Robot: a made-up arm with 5 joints.
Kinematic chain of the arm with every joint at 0, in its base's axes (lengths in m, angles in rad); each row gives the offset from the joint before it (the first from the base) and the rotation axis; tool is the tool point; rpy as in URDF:
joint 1: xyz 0.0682 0 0.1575 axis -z
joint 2: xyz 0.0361 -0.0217 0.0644 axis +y
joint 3: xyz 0.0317 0 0.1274 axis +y
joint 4: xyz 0.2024 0 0.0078 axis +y
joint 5: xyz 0.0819 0.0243 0 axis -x
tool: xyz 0 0 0 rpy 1.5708 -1.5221 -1.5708
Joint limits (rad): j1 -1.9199..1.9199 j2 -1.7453..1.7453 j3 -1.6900..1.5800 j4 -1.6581..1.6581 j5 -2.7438..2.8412
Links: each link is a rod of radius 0.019 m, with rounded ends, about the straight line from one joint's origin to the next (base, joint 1, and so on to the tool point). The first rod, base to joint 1, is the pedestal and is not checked.
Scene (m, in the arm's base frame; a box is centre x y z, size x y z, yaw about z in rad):
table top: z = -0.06
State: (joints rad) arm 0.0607 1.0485 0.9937 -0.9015 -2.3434
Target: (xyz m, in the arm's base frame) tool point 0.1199 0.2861 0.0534
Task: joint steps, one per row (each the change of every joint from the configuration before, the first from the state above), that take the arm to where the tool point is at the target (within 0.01 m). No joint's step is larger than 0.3 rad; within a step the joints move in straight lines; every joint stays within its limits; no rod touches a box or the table.
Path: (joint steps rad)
1: -0.2888 -0.0344 -0.1137 0.0019 0.0000
2: -0.2887 -0.0344 -0.1136 0.0018 0.0000
3: -0.2888 -0.0345 -0.1137 0.0019 0.0000
4: -0.2887 -0.0344 -0.1137 0.0019 0.0000
5: -0.2888 -0.0344 -0.1136 0.0018 0.0000

